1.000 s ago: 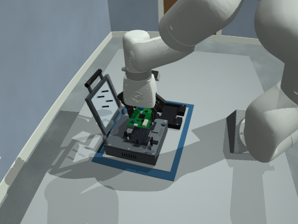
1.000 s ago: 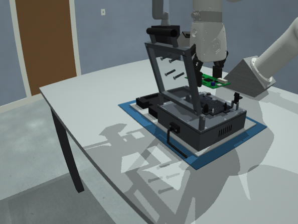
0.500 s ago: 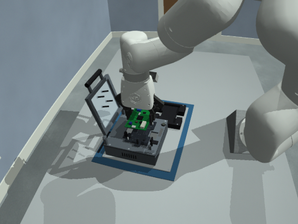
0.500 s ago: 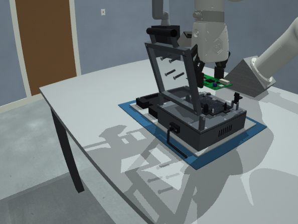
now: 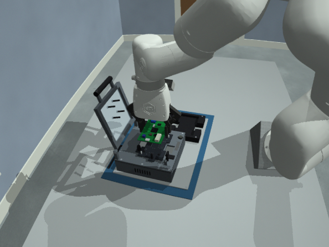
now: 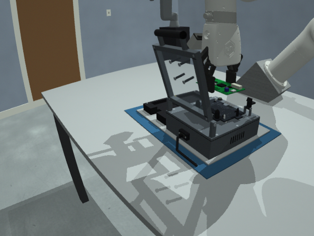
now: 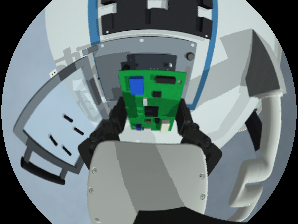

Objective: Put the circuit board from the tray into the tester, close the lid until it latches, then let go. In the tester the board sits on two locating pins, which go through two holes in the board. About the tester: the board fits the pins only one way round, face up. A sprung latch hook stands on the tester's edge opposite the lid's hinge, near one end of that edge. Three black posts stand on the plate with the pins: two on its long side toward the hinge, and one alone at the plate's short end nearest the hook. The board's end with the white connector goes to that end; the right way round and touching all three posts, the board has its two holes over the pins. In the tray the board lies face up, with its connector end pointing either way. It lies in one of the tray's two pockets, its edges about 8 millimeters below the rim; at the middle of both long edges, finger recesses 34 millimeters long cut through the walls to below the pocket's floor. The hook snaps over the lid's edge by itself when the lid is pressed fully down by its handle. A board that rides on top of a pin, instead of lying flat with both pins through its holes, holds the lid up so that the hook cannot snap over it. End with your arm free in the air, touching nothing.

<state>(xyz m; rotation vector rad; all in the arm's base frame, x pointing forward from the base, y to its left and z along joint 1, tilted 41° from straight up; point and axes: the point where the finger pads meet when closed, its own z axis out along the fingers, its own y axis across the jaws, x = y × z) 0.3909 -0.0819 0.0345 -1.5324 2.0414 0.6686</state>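
The pin plate lies 10 mm ahead of my hand and 70 mm below it. Also, from my hand: green circuit board (right at my hand); then lid (120 mm ahead, 30 mm to the right, 50 mm above); then latch hook (40 mm behind, 70 mm to the left, 50 mm below).
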